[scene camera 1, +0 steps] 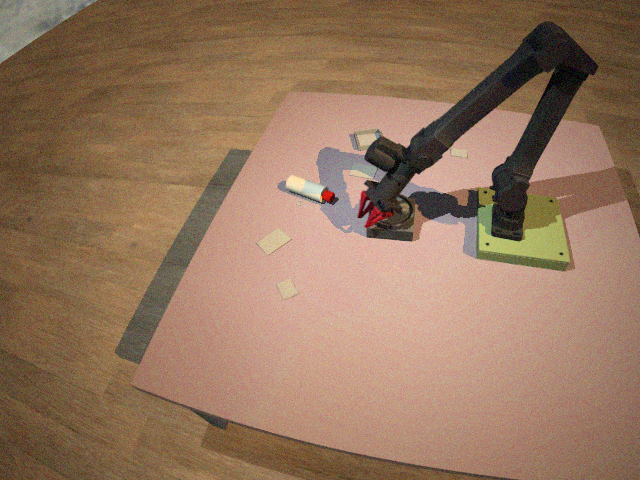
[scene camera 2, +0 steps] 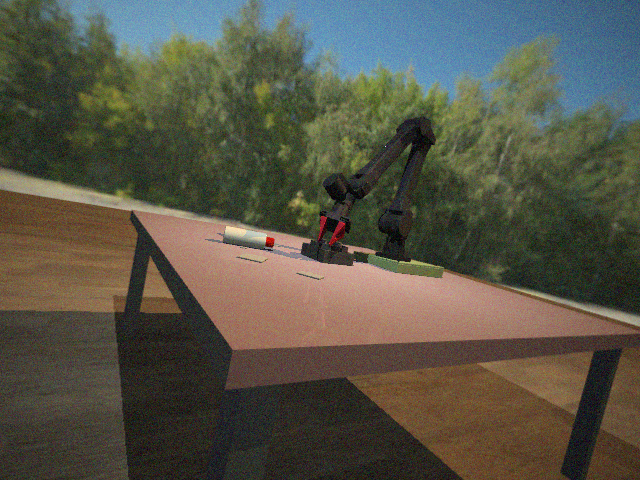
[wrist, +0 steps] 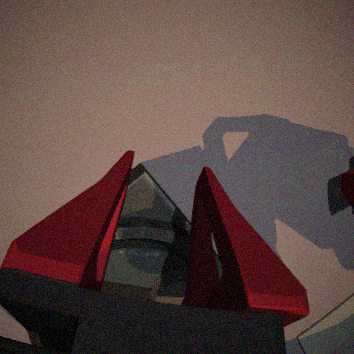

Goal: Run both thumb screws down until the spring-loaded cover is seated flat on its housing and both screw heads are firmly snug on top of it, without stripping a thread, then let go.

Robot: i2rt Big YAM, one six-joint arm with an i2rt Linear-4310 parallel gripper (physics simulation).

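Seen in the pictures: gripper, fingertip midpoint: (scene camera 1: 362,222) (scene camera 2: 323,243) (wrist: 166,167); arm's base, origin of the base link: (scene camera 1: 506,223) (scene camera 2: 392,258).
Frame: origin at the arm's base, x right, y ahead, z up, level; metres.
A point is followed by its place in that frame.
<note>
The housing (scene camera 1: 390,234) @(x -0.106, y 0.312, z -0.013 m) (scene camera 2: 337,256) @(x -0.107, y 0.323, z -0.009 m) (wrist: 145,195) @(x -0.103, y 0.369, z 0.005 m) is a dark square block on the pink table, with a raised round rim (wrist: 145,234) @(x -0.089, y 0.359, z 0.021 m). Part of the dark round cover (wrist: 135,257) @(x -0.080, y 0.347, z 0.018 m) shows inside the rim in the wrist view, between the fingers. I cannot tell whether the cover lies flat. The screw heads do not show clearly; the gripper hides much of the cover. My gripper (scene camera 1: 363,221) @(x -0.114, y 0.386, z 0.024 m) (scene camera 2: 325,242) @(x -0.114, y 0.386, z 0.024 m) (wrist: 166,167) @(x -0.114, y 0.386, z 0.024 m) points down, low over the housing, with its red fingers partly apart and no thing seen held between them.
A white bottle with a red cap (scene camera 1: 305,188) @(x -0.010, y 0.586, z 0.009 m) (scene camera 2: 245,237) @(x -0.015, y 0.596, z -0.006 m) lies beyond the housing; its cap (wrist: 348,187) @(x -0.013, y 0.504, z -0.014 m) shows at the wrist view's right edge. Flat pale cards (scene camera 1: 273,241) @(x -0.190, y 0.621, z -0.032 m) (scene camera 1: 287,288) @(x -0.324, y 0.527, z -0.032 m) and a small tray (scene camera 1: 353,142) @(x 0.281, y 0.508, z -0.026 m) lie around. The arm stands on a green base plate (scene camera 1: 527,252) @(x -0.094, y -0.059, z 0.006 m) (scene camera 2: 405,267) @(x -0.113, y 0.034, z -0.012 m).
</note>
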